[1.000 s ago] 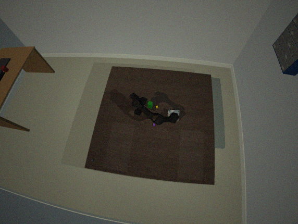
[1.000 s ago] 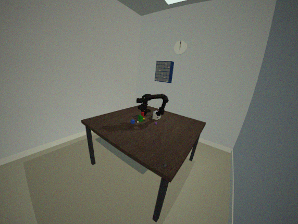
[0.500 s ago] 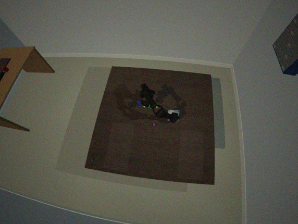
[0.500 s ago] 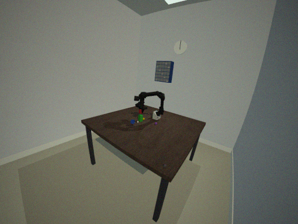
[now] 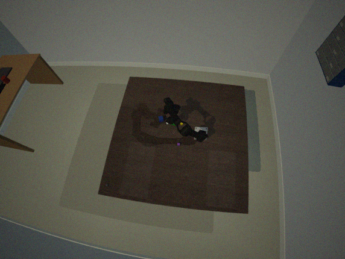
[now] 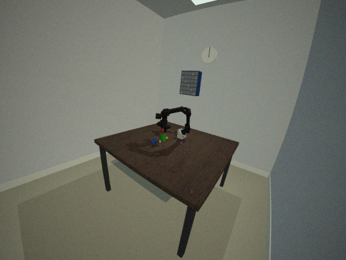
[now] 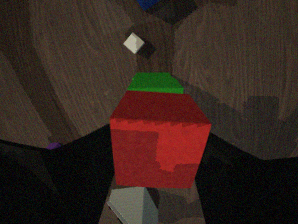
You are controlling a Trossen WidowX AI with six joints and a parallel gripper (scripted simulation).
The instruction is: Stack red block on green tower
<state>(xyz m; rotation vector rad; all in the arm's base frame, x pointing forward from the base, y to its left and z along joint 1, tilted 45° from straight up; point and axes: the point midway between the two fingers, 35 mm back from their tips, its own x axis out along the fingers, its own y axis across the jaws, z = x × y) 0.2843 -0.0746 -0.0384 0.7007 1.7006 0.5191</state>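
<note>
The tiny white cube is 6 cm ahead of my gripper tip, 2 cm to the left of it and 10 cm below it. Also, from my gripper tip: blue block (13 cm ahead, 1 cm to the right, 8 cm below); then small yellow cube (7 cm behind, 1 cm to the right, 9 cm below); then red block (2 cm above).
</note>
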